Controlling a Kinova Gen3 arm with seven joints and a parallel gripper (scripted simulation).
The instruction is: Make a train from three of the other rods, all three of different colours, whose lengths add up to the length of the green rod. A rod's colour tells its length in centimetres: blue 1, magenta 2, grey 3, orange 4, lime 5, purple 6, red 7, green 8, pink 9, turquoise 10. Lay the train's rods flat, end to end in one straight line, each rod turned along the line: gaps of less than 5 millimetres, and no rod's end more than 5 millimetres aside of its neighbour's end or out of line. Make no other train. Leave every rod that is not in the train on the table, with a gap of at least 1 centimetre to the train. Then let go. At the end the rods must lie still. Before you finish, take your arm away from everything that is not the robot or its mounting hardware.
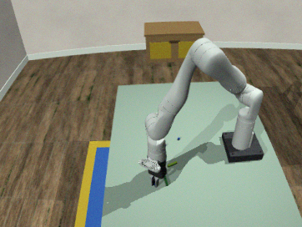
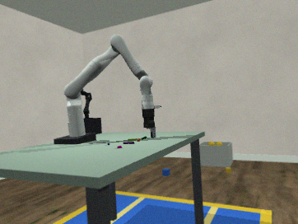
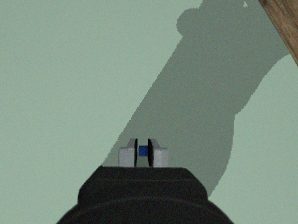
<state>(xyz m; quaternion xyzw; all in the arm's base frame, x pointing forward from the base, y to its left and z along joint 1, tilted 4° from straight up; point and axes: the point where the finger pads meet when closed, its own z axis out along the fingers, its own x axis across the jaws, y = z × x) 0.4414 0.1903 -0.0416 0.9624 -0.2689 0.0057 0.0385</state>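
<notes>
My hand is 5 cm past the green rod, 3 cm to the left of it and 2 cm above it. Round my hand: orange rod 3 cm behind, 13 cm to the right, 2 cm below; lime rod 9 cm behind, 12 cm to the right, 2 cm below; purple rod 3 cm behind, 24 cm to the right, 2 cm below.
</notes>
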